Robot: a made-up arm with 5 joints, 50 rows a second.
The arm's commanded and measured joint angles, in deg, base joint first. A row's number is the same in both.
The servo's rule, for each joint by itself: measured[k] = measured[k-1] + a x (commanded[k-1-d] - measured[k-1]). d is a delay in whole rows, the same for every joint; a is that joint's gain. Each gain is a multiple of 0.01, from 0.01 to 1. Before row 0 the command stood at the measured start. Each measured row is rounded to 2 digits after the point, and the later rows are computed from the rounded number. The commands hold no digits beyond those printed.
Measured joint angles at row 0:
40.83 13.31 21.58 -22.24 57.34
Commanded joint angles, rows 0 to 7:
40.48 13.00 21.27 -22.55 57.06
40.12 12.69 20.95 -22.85 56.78
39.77 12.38 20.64 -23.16 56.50
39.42 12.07 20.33 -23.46 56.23
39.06 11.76 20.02 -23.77 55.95
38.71 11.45 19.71 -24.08 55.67
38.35 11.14 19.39 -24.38 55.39
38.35 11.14 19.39 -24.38 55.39
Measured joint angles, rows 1 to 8:
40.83 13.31 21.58 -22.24 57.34
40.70 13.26 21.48 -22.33 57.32
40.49 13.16 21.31 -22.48 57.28
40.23 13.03 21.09 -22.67 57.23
39.94 12.87 20.84 -22.89 57.16
39.62 12.68 20.57 -23.14 57.08
39.29 12.47 20.29 -23.40 56.98
38.95 12.24 19.99 -23.67 56.87
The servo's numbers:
d 1
a 0.36 0.17 0.33 0.28 0.07

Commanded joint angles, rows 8 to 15:
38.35 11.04 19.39 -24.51 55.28
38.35 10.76 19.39 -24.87 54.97
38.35 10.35 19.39 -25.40 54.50
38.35 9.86 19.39 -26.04 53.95
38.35 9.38 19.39 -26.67 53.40
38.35 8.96 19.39 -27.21 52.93
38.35 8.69 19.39 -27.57 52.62
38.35 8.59 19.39 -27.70 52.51
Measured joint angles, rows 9 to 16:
38.73 12.05 19.79 -23.87 56.77
38.59 11.88 19.66 -24.05 56.67
38.50 11.69 19.57 -24.28 56.55
38.45 11.46 19.51 -24.59 56.41
38.41 11.19 19.47 -25.00 56.24
38.39 10.88 19.44 -25.47 56.04
38.38 10.55 19.42 -25.96 55.82
38.37 10.23 19.41 -26.41 55.60

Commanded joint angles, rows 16 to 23:
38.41 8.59 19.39 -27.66 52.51
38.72 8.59 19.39 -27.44 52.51
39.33 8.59 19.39 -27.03 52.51
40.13 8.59 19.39 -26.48 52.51
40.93 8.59 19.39 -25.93 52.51
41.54 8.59 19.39 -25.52 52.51
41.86 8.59 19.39 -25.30 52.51
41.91 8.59 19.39 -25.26 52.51
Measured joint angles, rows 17 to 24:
38.36 9.95 19.40 -26.77 55.38
38.38 9.72 19.40 -27.02 55.18
38.50 9.53 19.40 -27.14 54.99
38.80 9.37 19.40 -27.11 54.82
39.28 9.24 19.40 -26.93 54.66
39.87 9.13 19.40 -26.65 54.51
40.47 9.04 19.40 -26.33 54.37
40.97 8.96 19.40 -26.04 54.24

